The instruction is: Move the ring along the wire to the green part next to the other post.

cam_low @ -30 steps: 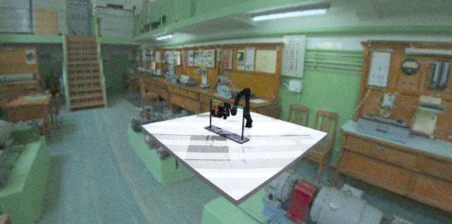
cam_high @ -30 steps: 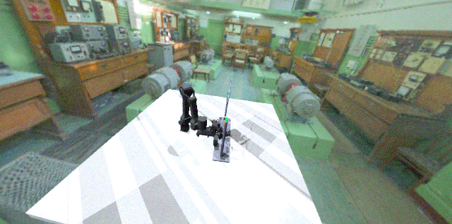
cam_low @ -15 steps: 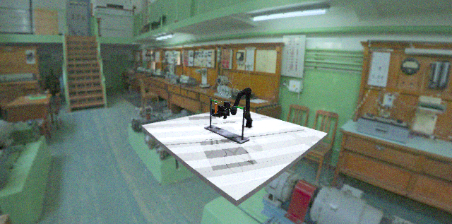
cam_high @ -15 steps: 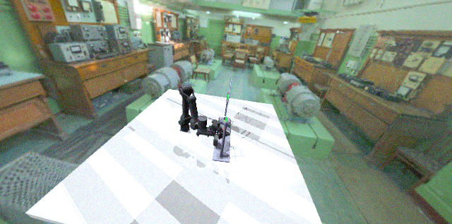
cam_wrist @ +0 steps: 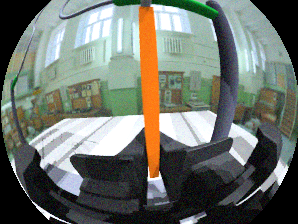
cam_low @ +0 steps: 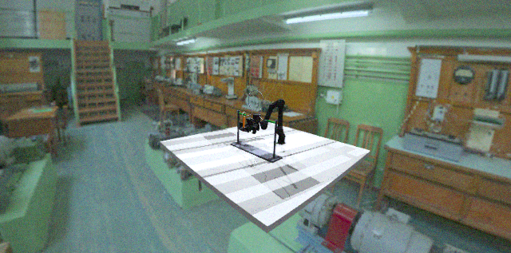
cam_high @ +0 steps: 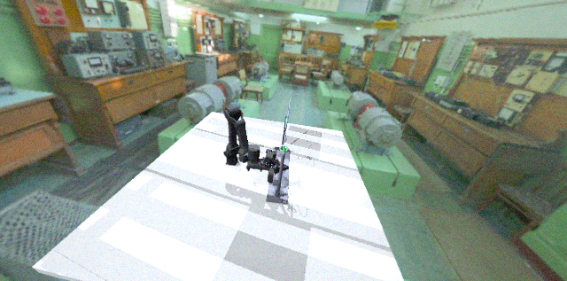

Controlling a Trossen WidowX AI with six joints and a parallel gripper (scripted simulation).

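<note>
Right now the ring with orange handle is 80 mm above my gripper tip and 40 mm behind it.
</note>
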